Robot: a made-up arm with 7 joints.
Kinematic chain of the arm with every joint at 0, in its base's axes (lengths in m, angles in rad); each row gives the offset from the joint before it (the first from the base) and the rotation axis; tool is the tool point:
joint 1: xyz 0 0 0.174 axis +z
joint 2: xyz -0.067 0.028 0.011 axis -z
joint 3: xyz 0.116 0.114 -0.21 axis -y
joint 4: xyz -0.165 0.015 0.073 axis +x
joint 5: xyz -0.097 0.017 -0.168 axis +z
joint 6: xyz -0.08 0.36 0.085 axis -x
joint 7: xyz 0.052 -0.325 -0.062 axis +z
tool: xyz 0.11 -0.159 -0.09
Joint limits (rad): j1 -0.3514..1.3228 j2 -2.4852..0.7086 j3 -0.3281..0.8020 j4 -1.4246..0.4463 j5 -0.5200..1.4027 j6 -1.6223..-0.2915 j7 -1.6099..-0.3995
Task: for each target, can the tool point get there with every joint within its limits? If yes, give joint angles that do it. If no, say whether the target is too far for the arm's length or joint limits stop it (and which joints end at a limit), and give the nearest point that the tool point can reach.
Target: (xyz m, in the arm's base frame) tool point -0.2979 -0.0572 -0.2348
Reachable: yes | joints -0.1756 0.1730 -0.0699 -0.6204 0.5932 -0.3971 -0.8290
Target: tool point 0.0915 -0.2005 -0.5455
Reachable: yes | joints 0.2771 -0.6921 0.6744 -0.9078 0.5933 -0.7980 -1.3757
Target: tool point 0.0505 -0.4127 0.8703
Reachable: no: joint limits stop it (at a limit: joint 1, joint 3, joint 4, joint 5, joint 7) | nearest point 0.0753 -0.5230 0.2751 | short by 0.606 m
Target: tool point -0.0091 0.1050 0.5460
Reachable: no: joint limits stop it (at a limit: joint 1, joint 3, joint 4, joint 6, joint 7) | nearest point 0.0115 0.2026 0.2520 | short by 0.310 m
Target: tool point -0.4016 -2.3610 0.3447
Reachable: no: too far | nearest point -0.1881 -0.9874 -0.0440 | short by 1.443 m
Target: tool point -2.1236 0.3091 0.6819
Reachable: no: too far | nearest point -0.9874 0.1437 0.0008 | short by 1.335 m
